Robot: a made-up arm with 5 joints.
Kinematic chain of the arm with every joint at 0, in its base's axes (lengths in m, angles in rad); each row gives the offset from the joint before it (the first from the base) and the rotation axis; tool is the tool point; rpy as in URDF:
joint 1: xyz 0.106 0 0.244 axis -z
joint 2: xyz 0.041 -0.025 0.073 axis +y
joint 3: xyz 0.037 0 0.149 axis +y
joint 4: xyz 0.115 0 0.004 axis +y
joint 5: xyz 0.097 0.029 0 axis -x
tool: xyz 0 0 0 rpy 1.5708 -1.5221 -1.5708
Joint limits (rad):
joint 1: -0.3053..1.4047
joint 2: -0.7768..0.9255
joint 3: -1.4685..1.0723
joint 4: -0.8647..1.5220
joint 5: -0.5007..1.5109
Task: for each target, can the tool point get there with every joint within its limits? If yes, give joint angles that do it. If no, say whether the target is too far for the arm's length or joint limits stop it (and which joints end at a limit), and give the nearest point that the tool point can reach.
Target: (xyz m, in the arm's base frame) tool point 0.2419 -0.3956 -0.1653
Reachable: no: too far | nearest point 0.1927 -0.2524 0.1826 | short by 0.379 m
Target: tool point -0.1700 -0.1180 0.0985
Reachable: no: joint limits stop it (at a limit: joint 1, joint 2) | nearest point 0.1270 -0.1014 0.1802 | short by 0.309 m
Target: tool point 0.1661 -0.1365 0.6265
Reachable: yes | joints 1.1827 -0.2310 -1.1386 0.9157 0.5207
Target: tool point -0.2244 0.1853 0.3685
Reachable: no: joint limits stop it (at a limit: joint 2, joint 3, joint 4) | nearest point -0.0763 0.1022 0.5396 | short by 0.241 m
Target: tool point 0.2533 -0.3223 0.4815
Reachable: yes | joints 1.1535 0.6282 -1.1257 0.4222 0.4477
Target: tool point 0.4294 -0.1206 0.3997
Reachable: yes | joints 0.3685 0.4764 -0.5086 0.4626 0.6317
